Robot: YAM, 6 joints.
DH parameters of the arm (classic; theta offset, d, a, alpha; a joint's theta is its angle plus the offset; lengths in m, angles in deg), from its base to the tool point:
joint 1: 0 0.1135 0.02 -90
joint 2: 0 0 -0.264 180
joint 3: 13.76 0 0.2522 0
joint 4: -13.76 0 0.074 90
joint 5: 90 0 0 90
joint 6: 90 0.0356 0 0
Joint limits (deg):
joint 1: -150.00..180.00
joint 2: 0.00..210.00
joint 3: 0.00..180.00
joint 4: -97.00..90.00
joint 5: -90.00..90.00
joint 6: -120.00..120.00
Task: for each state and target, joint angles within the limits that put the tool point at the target. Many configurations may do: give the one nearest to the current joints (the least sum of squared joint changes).
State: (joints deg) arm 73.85 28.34 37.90 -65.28 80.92 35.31
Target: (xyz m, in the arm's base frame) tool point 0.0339 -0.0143 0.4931
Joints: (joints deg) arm 82.93 34.14 84.30 -46.53 83.96 35.31
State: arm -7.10 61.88 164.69 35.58 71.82 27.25
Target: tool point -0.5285 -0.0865 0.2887
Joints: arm 5.63 29.27 180.00 44.01 73.86 27.25
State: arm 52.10 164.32 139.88 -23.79 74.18 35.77
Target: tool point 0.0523 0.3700 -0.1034
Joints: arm 87.21 164.16 92.60 -44.09 73.95 35.77
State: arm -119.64 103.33 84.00 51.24 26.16 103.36
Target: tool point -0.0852 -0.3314 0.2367
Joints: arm -101.67 91.38 43.93 46.99 27.44 103.36
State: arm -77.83 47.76 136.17 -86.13 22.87 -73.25
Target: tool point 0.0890 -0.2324 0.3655
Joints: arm -66.33 85.29 93.70 -89.47 19.34 -73.25
